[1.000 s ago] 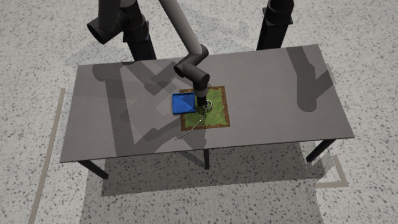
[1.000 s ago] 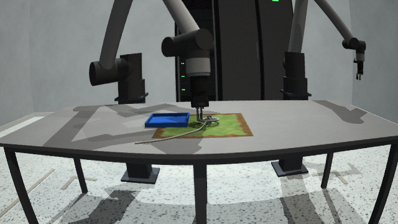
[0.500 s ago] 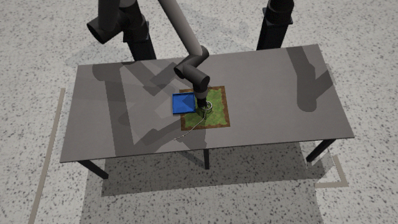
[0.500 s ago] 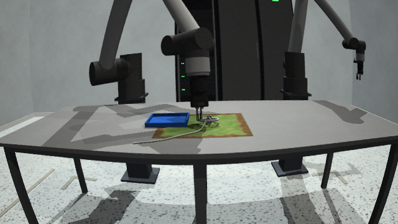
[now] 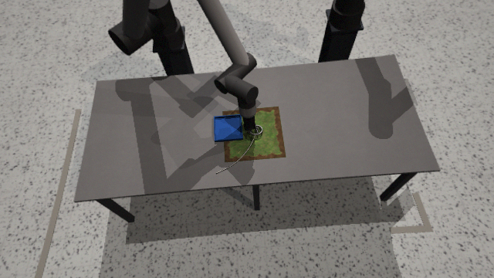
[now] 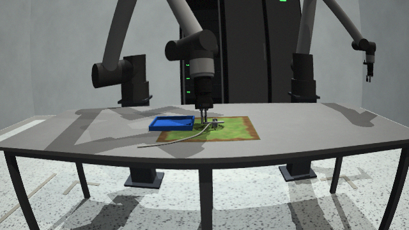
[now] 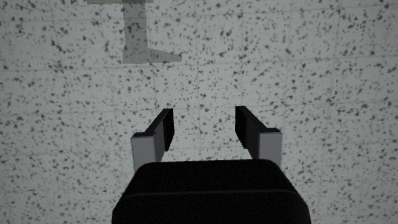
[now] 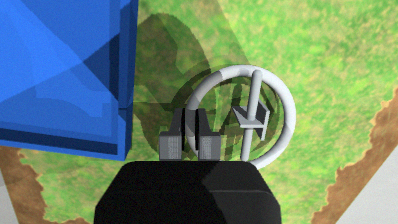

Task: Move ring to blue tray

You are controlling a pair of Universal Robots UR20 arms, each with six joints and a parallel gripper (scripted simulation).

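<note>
Right now my right hand is 10 mm short of the green mat, 20 mm to the right of it and 40 mm above it. The rest, counted from my right hand: blue tray (50 mm behind, 140 mm to the right, 20 mm below); pale ring (40 mm to the left, 10 mm below); grey stake (10 mm behind, 50 mm to the left, 20 mm below).
</note>
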